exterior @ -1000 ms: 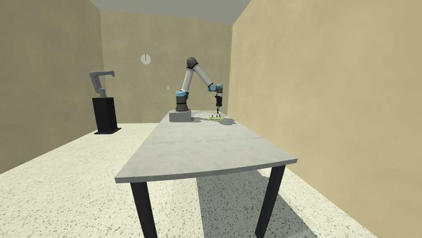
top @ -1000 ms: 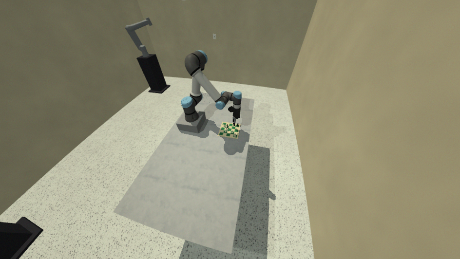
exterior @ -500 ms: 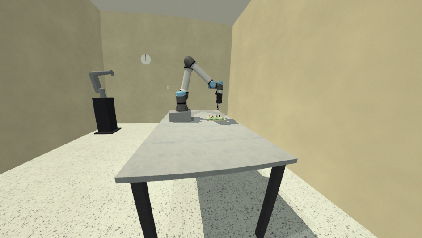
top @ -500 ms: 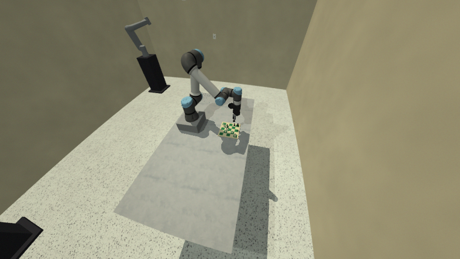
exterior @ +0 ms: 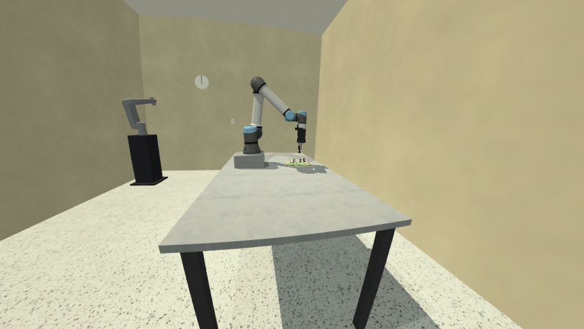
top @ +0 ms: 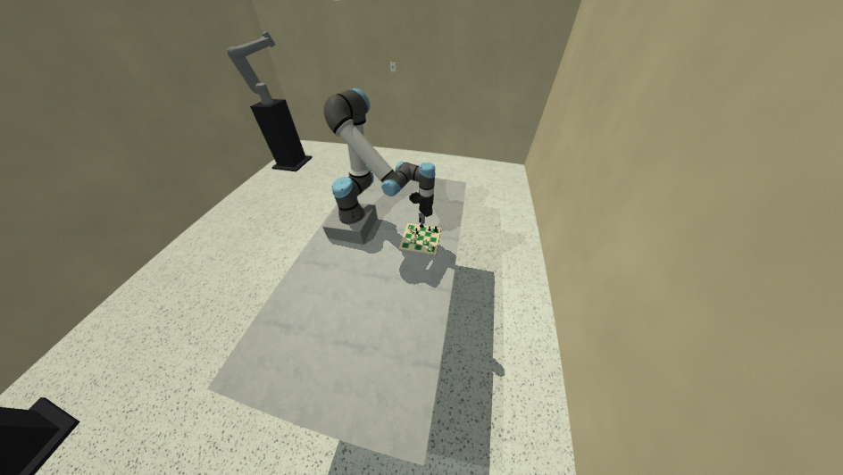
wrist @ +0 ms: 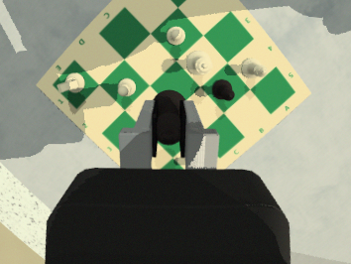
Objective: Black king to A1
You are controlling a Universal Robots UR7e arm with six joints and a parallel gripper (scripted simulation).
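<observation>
My gripper is now 150 mm above the chessboard and 10 mm past it. Round my hand: black king: 20 mm below; pale piece: 130 mm below, 70 mm to the right, 70 mm ahead.
</observation>
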